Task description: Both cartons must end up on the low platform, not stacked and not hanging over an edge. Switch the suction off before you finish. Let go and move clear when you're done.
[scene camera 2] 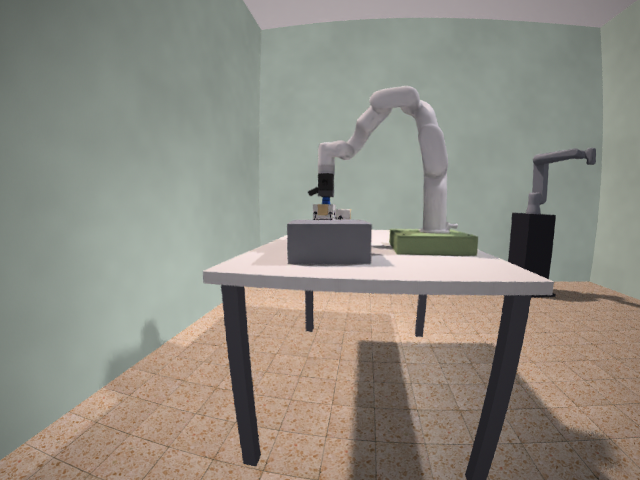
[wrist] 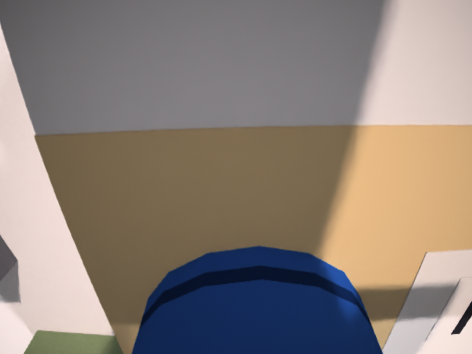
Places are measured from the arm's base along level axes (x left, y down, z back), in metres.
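Where they show: end effector, tool point: (scene camera 2: 325,207) (wrist: 254,269); arm's base, origin of the base link: (scene camera 2: 434,232).
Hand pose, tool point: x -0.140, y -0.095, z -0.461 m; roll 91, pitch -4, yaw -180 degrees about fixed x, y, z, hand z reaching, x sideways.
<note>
Things, the pixels of their top centre, and the offset from my tool point. Level surfaces: height alone.
- white carton with a tan band, middle of its top: (scene camera 2: 324,204) dx -0.041, dy -0.013, dz -0.009 m
- grey block, middle of its top: (scene camera 2: 328,221) dx +0.360, dy +0.043, dz +0.038 m
- second white carton, middle of its top: (scene camera 2: 338,209) dx -0.178, dy +0.015, dz +0.050 m
- white table, its level: dy +0.163 m
My suction cup (scene camera 2: 326,199) (wrist: 257,310) is blue and points down. It is shut on a white carton with a tan band (scene camera 2: 323,209) (wrist: 200,190), pressed to its top face. In the scene view the carton shows above and behind the top edge of a grey block (scene camera 2: 329,242); its underside is hard to make out. A second white carton (scene camera 2: 343,213) stands just to the right of it, its lower part hidden by the block. A low green box-like platform (scene camera 2: 436,244) (wrist: 72,342) lies to the right, by the arm's base. I cannot tell which of these is the low platform.
The white table (scene camera 2: 413,271) bears the grey block at its front left. The arm's base rises behind the green platform. A second, grey arm (scene camera 2: 540,180) stands on a black pedestal (scene camera 2: 531,242) at the far right, beyond the table.
</note>
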